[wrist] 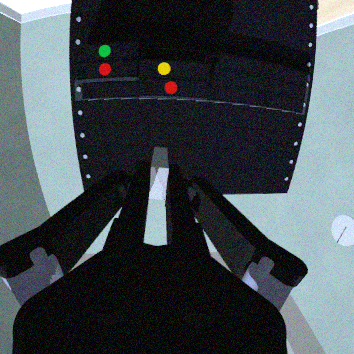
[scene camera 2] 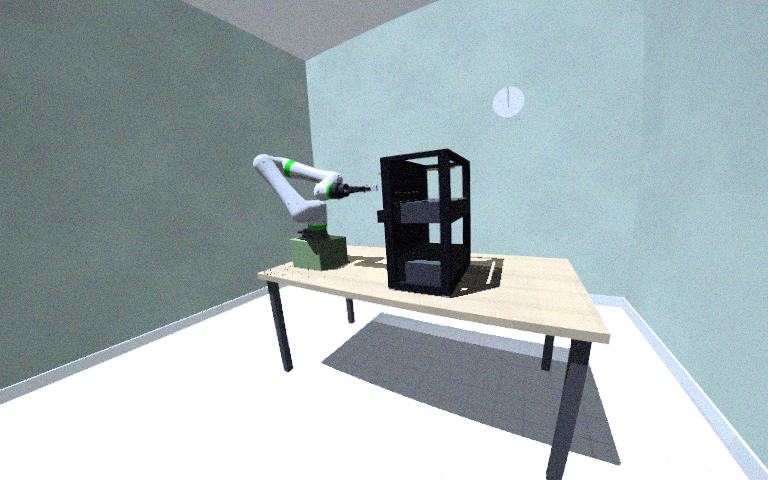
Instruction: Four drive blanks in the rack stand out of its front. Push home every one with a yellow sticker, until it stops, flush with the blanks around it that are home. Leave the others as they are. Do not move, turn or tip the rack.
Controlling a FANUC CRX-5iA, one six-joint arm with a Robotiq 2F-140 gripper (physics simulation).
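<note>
The black rack (scene camera 2: 444,237) (wrist: 210,150) stands upright on the table. In the wrist view its dark front bears a yellow sticker (wrist: 164,68), with a red sticker (wrist: 171,87) just below and to its right. To the left are a green sticker (wrist: 104,50) and another red sticker (wrist: 104,69). The blank outlines are too dark to tell apart surely. In the scene view a dark block (scene camera 2: 380,216) stands out of the rack's front at mid height. My gripper (scene camera 2: 374,187) (wrist: 159,158) is shut and empty, in front of the rack's upper part, higher than that block; contact is not clear.
The rack stands on the wooden table (scene camera 2: 532,294). The arm's green base box (scene camera 2: 308,253) is on the table at the rack's front side. Grey boxes (scene camera 2: 420,211) (scene camera 2: 423,272) show inside the rack. A round clock (scene camera 2: 508,102) (wrist: 345,230) hangs on the wall.
</note>
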